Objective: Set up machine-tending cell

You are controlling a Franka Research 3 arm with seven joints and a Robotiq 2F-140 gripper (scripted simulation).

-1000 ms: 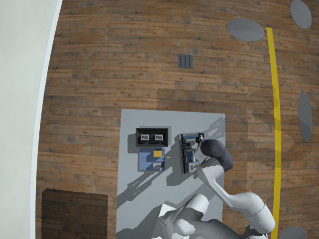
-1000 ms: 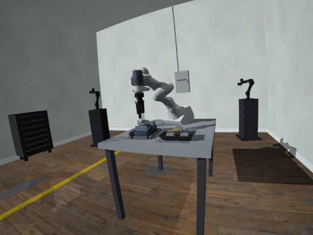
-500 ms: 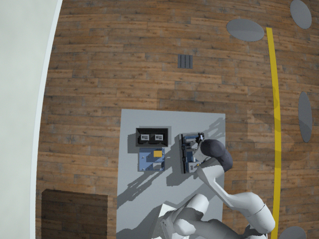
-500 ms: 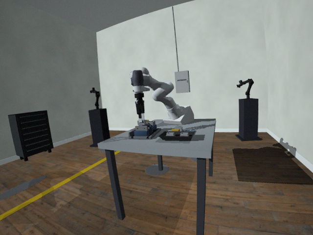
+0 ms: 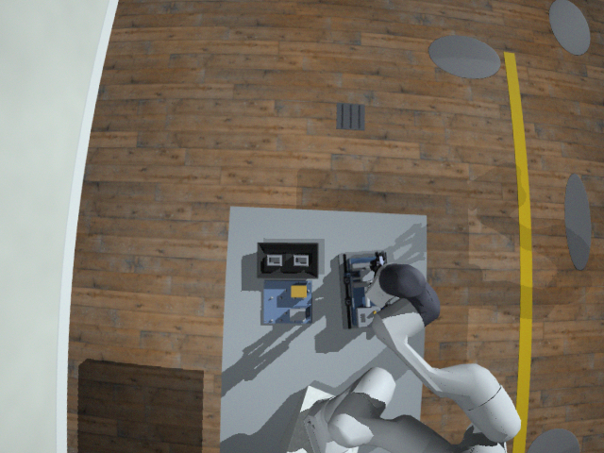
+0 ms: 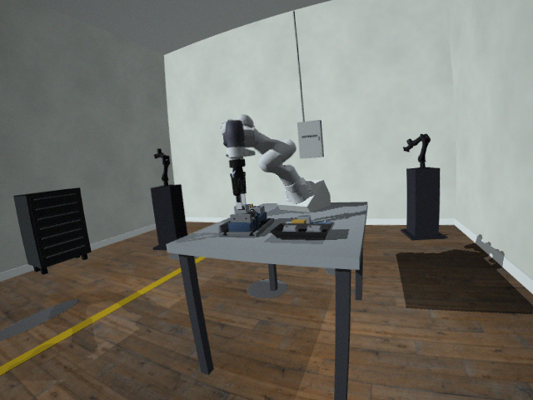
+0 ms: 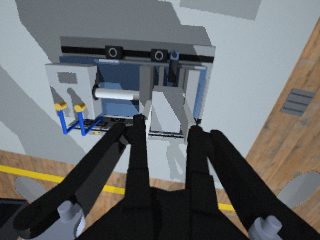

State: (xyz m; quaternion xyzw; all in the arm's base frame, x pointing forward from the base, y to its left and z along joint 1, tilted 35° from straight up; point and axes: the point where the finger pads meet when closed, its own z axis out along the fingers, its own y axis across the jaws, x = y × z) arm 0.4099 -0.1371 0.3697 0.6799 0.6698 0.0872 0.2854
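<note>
Right now the vise is 60 mm behind my hand, 10 mm to the left of it and 110 mm below it. Also, from my hand: brass blank (20 mm behind, 270 mm to the left, 130 mm below).
</note>
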